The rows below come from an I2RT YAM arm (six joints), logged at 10 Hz.
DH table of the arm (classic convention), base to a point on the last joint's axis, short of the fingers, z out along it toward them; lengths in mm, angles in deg. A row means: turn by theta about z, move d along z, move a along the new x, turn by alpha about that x. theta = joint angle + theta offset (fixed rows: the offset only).
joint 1: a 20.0; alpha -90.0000; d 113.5; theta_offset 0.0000
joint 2: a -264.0; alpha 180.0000; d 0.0; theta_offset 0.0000
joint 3: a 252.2; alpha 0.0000; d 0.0; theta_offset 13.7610
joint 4: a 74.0; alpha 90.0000; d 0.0; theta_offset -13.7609
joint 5: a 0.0; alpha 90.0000; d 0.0; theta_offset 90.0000
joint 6: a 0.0; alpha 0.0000; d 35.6; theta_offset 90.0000
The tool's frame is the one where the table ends.
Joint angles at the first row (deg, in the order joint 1, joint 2, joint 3, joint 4, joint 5, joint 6):
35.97, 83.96, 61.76, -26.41, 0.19, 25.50
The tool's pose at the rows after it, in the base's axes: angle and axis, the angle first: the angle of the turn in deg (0 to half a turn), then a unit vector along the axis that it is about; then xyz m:
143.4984 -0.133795 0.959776 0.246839 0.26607 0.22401 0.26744
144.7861 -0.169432 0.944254 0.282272 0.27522 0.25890 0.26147
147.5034 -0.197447 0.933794 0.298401 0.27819 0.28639 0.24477
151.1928 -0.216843 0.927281 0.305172 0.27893 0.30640 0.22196
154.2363 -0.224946 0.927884 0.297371 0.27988 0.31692 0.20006
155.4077 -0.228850 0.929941 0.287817 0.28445 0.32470 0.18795
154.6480 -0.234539 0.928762 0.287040 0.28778 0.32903 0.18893
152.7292 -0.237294 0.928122 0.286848 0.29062 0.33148 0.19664
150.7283 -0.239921 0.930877 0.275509 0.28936 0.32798 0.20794
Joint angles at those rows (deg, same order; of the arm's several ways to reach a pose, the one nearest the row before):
39.72, 89.82, 68.33, -22.57, -3.62, 25.39
42.61, 96.18, 73.19, -19.62, -6.81, 25.26
45.01, 101.65, 75.94, -17.78, -9.21, 25.10
46.70, 106.52, 77.43, -16.64, -11.60, 25.10
47.51, 110.28, 78.15, -16.49, -12.51, 24.99
47.77, 113.29, 79.99, -16.95, -12.36, 24.60
47.85, 114.24, 81.45, -16.99, -12.01, 23.92
47.88, 114.15, 82.76, -16.95, -10.96, 23.38
47.86, 112.53, 82.96, -18.09, -8.93, 22.41

